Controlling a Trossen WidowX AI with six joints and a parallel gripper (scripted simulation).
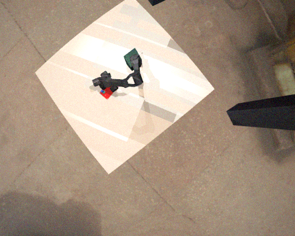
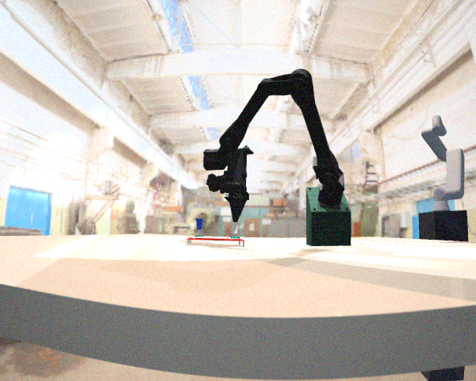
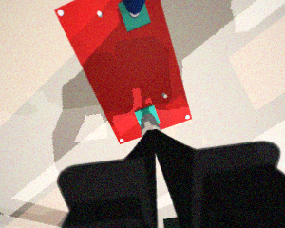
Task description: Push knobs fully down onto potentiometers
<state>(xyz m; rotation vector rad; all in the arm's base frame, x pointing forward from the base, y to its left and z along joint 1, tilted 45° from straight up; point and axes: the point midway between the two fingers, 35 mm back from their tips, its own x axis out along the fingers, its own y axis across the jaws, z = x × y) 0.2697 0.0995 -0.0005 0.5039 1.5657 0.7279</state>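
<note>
Now: the pale grey knob 10 mm below my gripper tip. Round my gripper tip: blue knob (110 mm ahead, 10 mm to the left, 10 mm below).
</note>
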